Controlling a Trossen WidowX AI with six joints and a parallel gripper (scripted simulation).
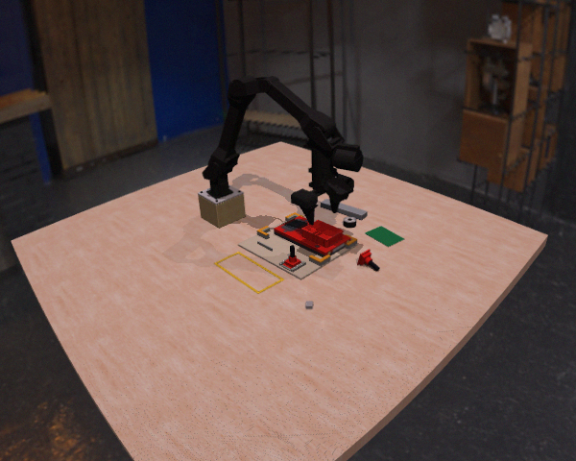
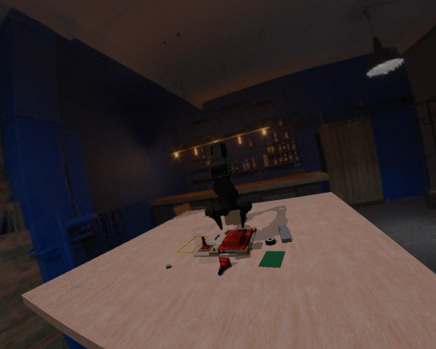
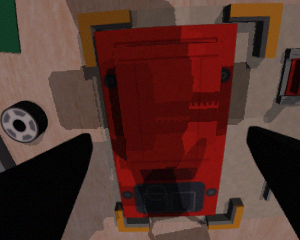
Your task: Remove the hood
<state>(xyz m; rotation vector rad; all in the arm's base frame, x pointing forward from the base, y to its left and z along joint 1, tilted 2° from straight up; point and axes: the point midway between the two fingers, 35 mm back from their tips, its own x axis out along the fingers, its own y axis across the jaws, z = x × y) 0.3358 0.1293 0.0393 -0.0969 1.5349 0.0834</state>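
Now: the red hood 40 mm below my gripper tip. Also, from my gripper tip: beige baseplate: 40 mm behind, 40 mm to the right, 70 mm below; then black wheel: 30 mm behind, 140 mm to the left, 70 mm below; then green plate: 80 mm ahead, 170 mm to the left, 80 mm below.
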